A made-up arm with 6 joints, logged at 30 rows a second.
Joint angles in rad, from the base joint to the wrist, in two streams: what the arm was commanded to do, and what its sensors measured. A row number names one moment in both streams.
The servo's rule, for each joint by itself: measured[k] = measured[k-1] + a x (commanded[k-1-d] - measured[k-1]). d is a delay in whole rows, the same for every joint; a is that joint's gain. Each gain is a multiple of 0.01, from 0.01 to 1. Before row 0 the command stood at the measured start. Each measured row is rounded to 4 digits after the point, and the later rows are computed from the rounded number. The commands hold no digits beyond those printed.
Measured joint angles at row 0:
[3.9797, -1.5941, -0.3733, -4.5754, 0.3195, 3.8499]
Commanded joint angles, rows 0 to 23:
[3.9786, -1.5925, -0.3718, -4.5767, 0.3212, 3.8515]
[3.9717, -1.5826, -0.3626, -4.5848, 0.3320, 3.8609]
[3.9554, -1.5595, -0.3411, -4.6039, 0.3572, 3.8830]
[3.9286, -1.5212, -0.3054, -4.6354, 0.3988, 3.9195]
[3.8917, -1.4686, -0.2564, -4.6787, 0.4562, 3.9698]
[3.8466, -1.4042, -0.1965, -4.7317, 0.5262, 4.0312]
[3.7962, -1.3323, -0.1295, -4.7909, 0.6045, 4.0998]
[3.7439, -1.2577, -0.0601, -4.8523, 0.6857, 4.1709]
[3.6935, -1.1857, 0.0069, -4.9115, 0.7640, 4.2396]
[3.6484, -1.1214, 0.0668, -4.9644, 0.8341, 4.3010]
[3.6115, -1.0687, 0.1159, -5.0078, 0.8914, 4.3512]
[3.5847, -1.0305, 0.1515, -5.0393, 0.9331, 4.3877]
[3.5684, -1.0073, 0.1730, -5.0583, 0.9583, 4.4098]
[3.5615, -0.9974, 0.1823, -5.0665, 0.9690, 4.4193]
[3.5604, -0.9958, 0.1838, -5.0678, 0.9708, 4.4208]
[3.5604, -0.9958, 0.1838, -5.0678, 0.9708, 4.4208]
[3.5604, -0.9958, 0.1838, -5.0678, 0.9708, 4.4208]
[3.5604, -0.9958, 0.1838, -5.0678, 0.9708, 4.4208]
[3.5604, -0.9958, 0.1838, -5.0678, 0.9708, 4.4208]
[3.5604, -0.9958, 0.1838, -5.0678, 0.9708, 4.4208]
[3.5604, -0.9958, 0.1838, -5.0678, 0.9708, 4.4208]
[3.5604, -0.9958, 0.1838, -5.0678, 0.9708, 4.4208]
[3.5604, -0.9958, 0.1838, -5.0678, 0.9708, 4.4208]
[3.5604, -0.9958, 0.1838, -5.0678, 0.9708, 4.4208]
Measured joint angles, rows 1 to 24:
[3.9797, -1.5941, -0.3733, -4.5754, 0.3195, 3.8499]
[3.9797, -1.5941, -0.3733, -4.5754, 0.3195, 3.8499]
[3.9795, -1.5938, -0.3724, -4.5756, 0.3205, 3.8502]
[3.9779, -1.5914, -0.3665, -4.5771, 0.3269, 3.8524]
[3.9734, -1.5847, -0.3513, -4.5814, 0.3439, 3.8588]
[3.9644, -1.5714, -0.3238, -4.5900, 0.3746, 3.8715]
[3.9499, -1.5498, -0.2834, -4.6042, 0.4203, 3.8921]
[3.9292, -1.5192, -0.2313, -4.6246, 0.4796, 3.9213]
[3.9026, -1.4800, -0.1702, -4.6512, 0.5495, 3.9588]
[3.8709, -1.4333, -0.1041, -4.6834, 0.6258, 4.0033]
[3.8354, -1.3813, -0.0375, -4.7199, 0.7032, 4.0529]
[3.7980, -1.3267, 0.0251, -4.7590, 0.7765, 4.1050]
[3.7607, -1.2725, 0.0796, -4.7988, 0.8408, 4.1567]
[3.7255, -1.2217, 0.1227, -4.8373, 0.8925, 4.2052]
[3.6941, -1.1767, 0.1529, -4.8727, 0.9293, 4.2482]
[3.6676, -1.1390, 0.1705, -4.9037, 0.9515, 4.2841]
[3.6462, -1.1089, 0.1785, -4.9300, 0.9623, 4.3128]
[3.6290, -1.0851, 0.1817, -4.9520, 0.9671, 4.3355]
[3.6153, -1.0663, 0.1830, -4.9705, 0.9692, 4.3534]
[3.6043, -1.0515, 0.1835, -4.9861, 0.9701, 4.3676]
[3.5955, -1.0398, 0.1837, -4.9992, 0.9705, 4.3788]
[3.5885, -1.0306, 0.1838, -5.0102, 0.9707, 4.3876]
[3.5829, -1.0233, 0.1838, -5.0194, 0.9708, 4.3946]
[3.5784, -1.0175, 0.1838, -5.0271, 0.9708, 4.4001]
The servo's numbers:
d 2
a 0.20 0.21 0.60 0.16 0.56 0.21

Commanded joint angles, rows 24 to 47:
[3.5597, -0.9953, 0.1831, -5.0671, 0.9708, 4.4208]
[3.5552, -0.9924, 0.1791, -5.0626, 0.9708, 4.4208]
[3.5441, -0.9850, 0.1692, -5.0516, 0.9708, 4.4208]
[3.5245, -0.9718, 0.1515, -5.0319, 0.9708, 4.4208]
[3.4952, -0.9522, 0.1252, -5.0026, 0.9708, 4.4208]
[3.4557, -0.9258, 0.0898, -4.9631, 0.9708, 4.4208]
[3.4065, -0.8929, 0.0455, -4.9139, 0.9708, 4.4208]
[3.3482, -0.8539, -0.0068, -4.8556, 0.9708, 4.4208]
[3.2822, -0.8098, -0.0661, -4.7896, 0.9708, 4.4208]
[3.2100, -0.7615, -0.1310, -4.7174, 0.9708, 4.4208]
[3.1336, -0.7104, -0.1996, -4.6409, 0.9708, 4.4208]
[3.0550, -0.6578, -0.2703, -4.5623, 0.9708, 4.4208]
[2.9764, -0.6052, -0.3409, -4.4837, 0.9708, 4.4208]
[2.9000, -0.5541, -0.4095, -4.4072, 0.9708, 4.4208]
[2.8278, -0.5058, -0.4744, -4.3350, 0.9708, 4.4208]
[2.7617, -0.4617, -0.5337, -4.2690, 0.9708, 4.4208]
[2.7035, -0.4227, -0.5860, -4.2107, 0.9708, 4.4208]
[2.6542, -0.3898, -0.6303, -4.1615, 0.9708, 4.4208]
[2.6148, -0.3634, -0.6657, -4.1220, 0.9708, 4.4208]
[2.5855, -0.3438, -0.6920, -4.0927, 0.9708, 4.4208]
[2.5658, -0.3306, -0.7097, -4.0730, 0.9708, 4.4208]
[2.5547, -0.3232, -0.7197, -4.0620, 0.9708, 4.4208]
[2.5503, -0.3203, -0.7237, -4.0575, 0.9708, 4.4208]
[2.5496, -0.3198, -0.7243, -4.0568, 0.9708, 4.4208]
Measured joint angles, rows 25 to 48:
[3.5748, -1.0129, 0.1838, -5.0336, 0.9708, 4.4044]
[3.5719, -1.0093, 0.1838, -5.0391, 0.9708, 4.4078]
[3.5695, -1.0064, 0.1834, -5.0436, 0.9708, 4.4105]
[3.5666, -1.0035, 0.1808, -5.0466, 0.9708, 4.4127]
[3.5621, -0.9996, 0.1738, -5.0474, 0.9708, 4.4144]
[3.5546, -0.9938, 0.1604, -5.0449, 0.9708, 4.4157]
[3.5427, -0.9851, 0.1393, -5.0381, 0.9708, 4.4168]
[3.5253, -0.9726, 0.1096, -5.0261, 0.9708, 4.4176]
[3.5015, -0.9559, 0.0711, -5.0081, 0.9708, 4.4183]
[3.4708, -0.9345, 0.0244, -4.9837, 0.9708, 4.4188]
[3.4331, -0.9083, -0.0299, -4.9526, 0.9708, 4.4192]
[3.3885, -0.8775, -0.0906, -4.9150, 0.9708, 4.4195]
[3.3375, -0.8424, -0.1560, -4.8711, 0.9708, 4.4198]
[3.2810, -0.8036, -0.2246, -4.8217, 0.9708, 4.4200]
[3.2201, -0.7619, -0.2944, -4.7676, 0.9708, 4.4202]
[3.1561, -0.7183, -0.3635, -4.7099, 0.9708, 4.4203]
[3.0904, -0.6737, -0.4300, -4.6499, 0.9708, 4.4204]
[3.0247, -0.6292, -0.4922, -4.5890, 0.9708, 4.4205]
[2.9605, -0.5858, -0.5485, -4.5285, 0.9708, 4.4206]
[2.8992, -0.5446, -0.5976, -4.4698, 0.9708, 4.4206]
[2.8423, -0.5065, -0.6385, -4.4142, 0.9708, 4.4206]
[2.7909, -0.4723, -0.6706, -4.3628, 0.9708, 4.4206]
[2.7459, -0.4425, -0.6941, -4.3164, 0.9708, 4.4206]
[2.7077, -0.4174, -0.7095, -4.2757, 0.9708, 4.4206]

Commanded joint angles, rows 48 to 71:
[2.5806, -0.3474, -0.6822, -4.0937, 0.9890, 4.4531]
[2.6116, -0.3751, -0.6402, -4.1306, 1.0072, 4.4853]
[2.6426, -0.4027, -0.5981, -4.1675, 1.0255, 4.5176]
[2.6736, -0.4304, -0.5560, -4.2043, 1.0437, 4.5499]
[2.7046, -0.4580, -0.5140, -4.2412, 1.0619, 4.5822]
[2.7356, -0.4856, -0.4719, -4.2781, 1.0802, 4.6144]
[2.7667, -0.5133, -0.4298, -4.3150, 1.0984, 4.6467]
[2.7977, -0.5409, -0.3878, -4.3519, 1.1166, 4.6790]
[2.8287, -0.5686, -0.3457, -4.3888, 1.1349, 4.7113]
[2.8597, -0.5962, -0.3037, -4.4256, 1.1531, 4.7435]
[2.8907, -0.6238, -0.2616, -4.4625, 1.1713, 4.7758]
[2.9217, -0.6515, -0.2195, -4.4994, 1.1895, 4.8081]
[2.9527, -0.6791, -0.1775, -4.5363, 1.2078, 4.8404]
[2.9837, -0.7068, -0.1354, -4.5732, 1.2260, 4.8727]
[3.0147, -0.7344, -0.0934, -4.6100, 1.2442, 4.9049]
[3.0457, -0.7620, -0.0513, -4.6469, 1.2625, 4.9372]
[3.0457, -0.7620, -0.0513, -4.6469, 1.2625, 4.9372]
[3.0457, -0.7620, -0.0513, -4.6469, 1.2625, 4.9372]
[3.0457, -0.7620, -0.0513, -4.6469, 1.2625, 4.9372]
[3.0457, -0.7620, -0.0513, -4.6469, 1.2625, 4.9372]
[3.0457, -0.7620, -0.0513, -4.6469, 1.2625, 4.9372]
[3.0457, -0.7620, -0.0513, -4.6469, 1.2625, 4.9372]
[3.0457, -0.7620, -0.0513, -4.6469, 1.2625, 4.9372]
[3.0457, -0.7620, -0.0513, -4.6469, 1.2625, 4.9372]
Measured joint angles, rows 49 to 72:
[2.6762, -0.3970, -0.7180, -4.2408, 0.9708, 4.4206]
[2.6509, -0.3808, -0.7218, -4.2114, 0.9708, 4.4206]
[2.6368, -0.3738, -0.6980, -4.1926, 0.9810, 4.4274]
[2.6318, -0.3741, -0.6633, -4.1827, 0.9957, 4.4396]
[2.6340, -0.3801, -0.6242, -4.1803, 1.0124, 4.4560]
[2.6419, -0.3907, -0.5833, -4.1841, 1.0299, 4.4757]
[2.6544, -0.4048, -0.5417, -4.1932, 1.0478, 4.4981]
[2.6706, -0.4218, -0.4998, -4.2068, 1.0659, 4.5225]
[2.6898, -0.4410, -0.4578, -4.2241, 1.0841, 4.5486]
[2.7114, -0.4620, -0.4158, -4.2445, 1.1023, 4.5760]
[2.7349, -0.4844, -0.3737, -4.2676, 1.1206, 4.6044]
[2.7599, -0.5079, -0.3317, -4.2929, 1.1388, 4.6336]
[2.7861, -0.5322, -0.2896, -4.3200, 1.1570, 4.6635]
[2.8132, -0.5573, -0.2475, -4.3487, 1.1752, 4.6939]
[2.8411, -0.5829, -0.2055, -4.3787, 1.1935, 4.7247]
[2.8696, -0.6089, -0.1634, -4.4098, 1.2117, 4.7558]
[2.8986, -0.6353, -0.1214, -4.4418, 1.2299, 4.7871]
[2.9280, -0.6619, -0.0793, -4.4746, 1.2482, 4.8186]
[2.9515, -0.6829, -0.0625, -4.5022, 1.2562, 4.8435]
[2.9703, -0.6995, -0.0558, -4.5254, 1.2597, 4.8632]
[2.9854, -0.7126, -0.0531, -4.5448, 1.2613, 4.8787]
[2.9975, -0.7230, -0.0520, -4.5611, 1.2620, 4.8910]
[3.0071, -0.7312, -0.0516, -4.5748, 1.2623, 4.9007]
[3.0148, -0.7377, -0.0514, -4.5863, 1.2624, 4.9084]

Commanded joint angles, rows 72 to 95:
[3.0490, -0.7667, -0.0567, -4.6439, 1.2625, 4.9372]
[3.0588, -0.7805, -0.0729, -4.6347, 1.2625, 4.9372]
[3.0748, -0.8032, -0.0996, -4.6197, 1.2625, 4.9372]
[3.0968, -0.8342, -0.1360, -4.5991, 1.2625, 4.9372]
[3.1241, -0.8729, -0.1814, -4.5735, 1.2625, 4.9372]
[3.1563, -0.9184, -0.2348, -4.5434, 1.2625, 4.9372]
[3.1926, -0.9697, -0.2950, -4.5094, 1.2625, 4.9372]
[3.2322, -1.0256, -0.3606, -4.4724, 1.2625, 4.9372]
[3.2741, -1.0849, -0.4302, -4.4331, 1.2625, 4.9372]
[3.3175, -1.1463, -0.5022, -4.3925, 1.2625, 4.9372]
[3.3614, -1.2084, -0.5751, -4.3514, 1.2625, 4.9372]
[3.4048, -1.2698, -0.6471, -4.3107, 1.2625, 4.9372]
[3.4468, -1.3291, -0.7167, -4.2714, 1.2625, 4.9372]
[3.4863, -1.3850, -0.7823, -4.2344, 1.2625, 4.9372]
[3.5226, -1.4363, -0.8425, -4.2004, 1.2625, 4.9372]
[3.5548, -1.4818, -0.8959, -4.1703, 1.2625, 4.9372]
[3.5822, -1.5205, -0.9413, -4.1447, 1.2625, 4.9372]
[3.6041, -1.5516, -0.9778, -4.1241, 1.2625, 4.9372]
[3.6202, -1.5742, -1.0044, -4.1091, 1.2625, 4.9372]
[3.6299, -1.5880, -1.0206, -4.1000, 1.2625, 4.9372]
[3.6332, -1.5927, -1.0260, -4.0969, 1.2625, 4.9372]
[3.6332, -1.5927, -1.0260, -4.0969, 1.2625, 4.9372]
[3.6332, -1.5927, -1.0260, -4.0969, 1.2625, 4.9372]
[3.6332, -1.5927, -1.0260, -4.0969, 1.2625, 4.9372]
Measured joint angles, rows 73 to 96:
[3.0210, -0.7428, -0.0513, -4.5960, 1.2625, 4.9144]
[3.0259, -0.7468, -0.0513, -4.6041, 1.2625, 4.9192]
[3.0305, -0.7510, -0.0545, -4.6105, 1.2625, 4.9230]
[3.0362, -0.7572, -0.0655, -4.6144, 1.2625, 4.9260]
[3.0439, -0.7669, -0.0860, -4.6152, 1.2625, 4.9284]
[3.0545, -0.7810, -0.1160, -4.6126, 1.2625, 4.9302]
[3.0684, -0.8003, -0.1552, -4.6063, 1.2625, 4.9317]
[3.0860, -0.8251, -0.2030, -4.5962, 1.2625, 4.9329]
[3.1073, -0.8555, -0.2582, -4.5823, 1.2625, 4.9338]
[3.1323, -0.8912, -0.3196, -4.5647, 1.2625, 4.9345]
[3.1607, -0.9319, -0.3860, -4.5436, 1.2625, 4.9351]
[3.1921, -0.9769, -0.4557, -4.5194, 1.2625, 4.9355]
[3.2260, -1.0255, -0.5273, -4.4925, 1.2625, 4.9359]
[3.2618, -1.0768, -0.5992, -4.4634, 1.2625, 4.9362]
[3.2988, -1.1298, -0.6697, -4.4327, 1.2625, 4.9364]
[3.3363, -1.1834, -0.7373, -4.4010, 1.2625, 4.9366]
[3.3736, -1.2365, -0.8004, -4.3689, 1.2625, 4.9367]
[3.4098, -1.2880, -0.8577, -4.3371, 1.2625, 4.9368]
[3.4443, -1.3368, -0.9079, -4.3063, 1.2625, 4.9369]
[3.4763, -1.3819, -0.9498, -4.2771, 1.2625, 4.9370]
[3.5051, -1.4223, -0.9826, -4.2502, 1.2625, 4.9370]
[3.5301, -1.4571, -1.0054, -4.2262, 1.2625, 4.9370]
[3.5507, -1.4856, -1.0178, -4.2055, 1.2625, 4.9370]
[3.5672, -1.5081, -1.0227, -4.1881, 1.2625, 4.9370]

